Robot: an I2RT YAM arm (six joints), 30 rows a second.
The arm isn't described. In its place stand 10 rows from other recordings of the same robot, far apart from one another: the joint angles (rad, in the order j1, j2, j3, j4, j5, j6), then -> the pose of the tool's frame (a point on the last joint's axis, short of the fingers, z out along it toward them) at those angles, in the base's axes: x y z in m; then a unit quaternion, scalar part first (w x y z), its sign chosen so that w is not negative.
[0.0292 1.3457 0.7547 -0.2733 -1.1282 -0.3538] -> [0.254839, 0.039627, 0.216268, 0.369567, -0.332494, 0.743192, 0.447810]
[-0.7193 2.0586 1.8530 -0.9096 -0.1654 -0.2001] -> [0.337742, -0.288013, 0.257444, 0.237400, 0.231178, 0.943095, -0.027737]
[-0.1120 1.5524 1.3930 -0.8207 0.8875 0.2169] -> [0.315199, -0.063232, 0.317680, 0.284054, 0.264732, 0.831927, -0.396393]
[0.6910 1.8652 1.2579 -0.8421 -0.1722 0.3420] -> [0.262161, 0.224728, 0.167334, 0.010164, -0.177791, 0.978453, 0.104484]
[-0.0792 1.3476 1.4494 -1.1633 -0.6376 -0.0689] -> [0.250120, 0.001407, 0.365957, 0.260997, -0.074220, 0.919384, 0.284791]
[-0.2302 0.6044 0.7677 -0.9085 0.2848 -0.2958] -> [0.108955, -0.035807, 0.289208, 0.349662, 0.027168, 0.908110, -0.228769]
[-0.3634 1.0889 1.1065 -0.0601 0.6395 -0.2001] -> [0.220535, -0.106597, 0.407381, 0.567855, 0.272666, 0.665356, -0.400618]
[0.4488 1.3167 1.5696 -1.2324 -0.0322 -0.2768] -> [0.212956, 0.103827, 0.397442, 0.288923, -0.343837, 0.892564, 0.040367]
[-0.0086 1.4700 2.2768 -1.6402 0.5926 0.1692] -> [0.189035, -0.021509, 0.517944, 0.365433, 0.184023, 0.879283, -0.243834]
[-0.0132 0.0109 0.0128 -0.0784 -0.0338 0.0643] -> [0.110164, -0.000251, 0.168470, 0.678914, 0.016942, 0.733419, 0.029752]
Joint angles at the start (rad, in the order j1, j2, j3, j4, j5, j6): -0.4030 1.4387 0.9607 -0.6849 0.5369 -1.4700
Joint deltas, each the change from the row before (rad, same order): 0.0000 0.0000 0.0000 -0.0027 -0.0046 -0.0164; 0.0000 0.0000 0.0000 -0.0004 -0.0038 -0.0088; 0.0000 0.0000 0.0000 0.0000 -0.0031 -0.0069; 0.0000 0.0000 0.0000 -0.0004 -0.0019 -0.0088; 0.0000 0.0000 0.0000 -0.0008 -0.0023 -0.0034; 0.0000 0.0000 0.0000 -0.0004 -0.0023 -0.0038; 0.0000 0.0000 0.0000 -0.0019 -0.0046 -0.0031; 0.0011 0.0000 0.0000 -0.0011 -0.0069 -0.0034; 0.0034 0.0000 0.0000 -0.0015 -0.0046 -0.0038
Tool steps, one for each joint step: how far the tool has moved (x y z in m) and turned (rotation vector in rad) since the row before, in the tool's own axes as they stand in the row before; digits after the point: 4 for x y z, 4 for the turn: -0.0001 0.0003 0.0000 -0.0027 -0.0044 -0.0178; -0.0001 0.0001 0.0000 -0.0006 -0.0038 -0.0090; -0.0001 0.0000 0.0000 -0.0002 -0.0031 -0.0069; -0.0001 0.0000 0.0000 -0.0005 -0.0019 -0.0090; -0.0001 0.0001 0.0000 -0.0008 -0.0023 -0.0038; -0.0001 0.0000 0.0000 -0.0005 -0.0023 -0.0040; -0.0002 0.0002 0.0000 -0.0019 -0.0045 -0.0040; -0.0005 0.0001 -0.0001 -0.0008 -0.0073 -0.0048; -0.0010 0.0002 -0.0004 -0.0001 -0.0059 -0.0073
